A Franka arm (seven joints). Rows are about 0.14 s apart.
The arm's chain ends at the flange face. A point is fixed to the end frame.
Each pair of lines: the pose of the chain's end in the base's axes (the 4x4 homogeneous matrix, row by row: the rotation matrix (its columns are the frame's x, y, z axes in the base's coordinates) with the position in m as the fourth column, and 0 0 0 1 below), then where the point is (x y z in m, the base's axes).
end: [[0.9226 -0.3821 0.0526 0.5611], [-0.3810 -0.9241 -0.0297 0.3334], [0.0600 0.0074 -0.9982 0.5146], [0 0 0 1]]
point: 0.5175 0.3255 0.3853
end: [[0.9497 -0.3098 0.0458 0.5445], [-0.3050 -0.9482 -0.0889 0.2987], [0.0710 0.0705 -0.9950 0.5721], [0 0 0 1]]
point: 0.5005 0.2793 0.4442
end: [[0.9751 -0.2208 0.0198 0.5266], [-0.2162 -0.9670 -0.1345 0.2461], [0.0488 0.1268 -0.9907 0.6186], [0 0 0 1]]
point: 0.4802 0.2165 0.4935
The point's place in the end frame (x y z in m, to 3 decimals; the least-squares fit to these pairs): -0.045 0.023 0.127
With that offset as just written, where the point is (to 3 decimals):
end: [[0.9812 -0.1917 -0.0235 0.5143], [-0.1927 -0.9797 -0.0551 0.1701], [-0.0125 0.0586 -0.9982 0.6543], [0 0 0 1]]
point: 0.463 0.149 0.529
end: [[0.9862 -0.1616 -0.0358 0.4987], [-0.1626 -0.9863 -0.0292 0.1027], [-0.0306 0.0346 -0.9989 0.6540], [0 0 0 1]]
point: 0.446 0.084 0.529
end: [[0.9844 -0.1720 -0.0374 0.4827], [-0.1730 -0.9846 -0.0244 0.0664], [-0.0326 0.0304 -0.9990 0.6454], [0 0 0 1]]
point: 0.430 0.048 0.521
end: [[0.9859 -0.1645 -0.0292 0.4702], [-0.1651 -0.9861 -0.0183 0.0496], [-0.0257 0.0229 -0.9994 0.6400], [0 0 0 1]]
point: 0.418 0.032 0.515
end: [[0.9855 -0.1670 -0.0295 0.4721], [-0.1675 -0.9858 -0.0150 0.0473], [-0.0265 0.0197 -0.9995 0.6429], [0 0 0 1]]
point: 0.420 0.030 0.518
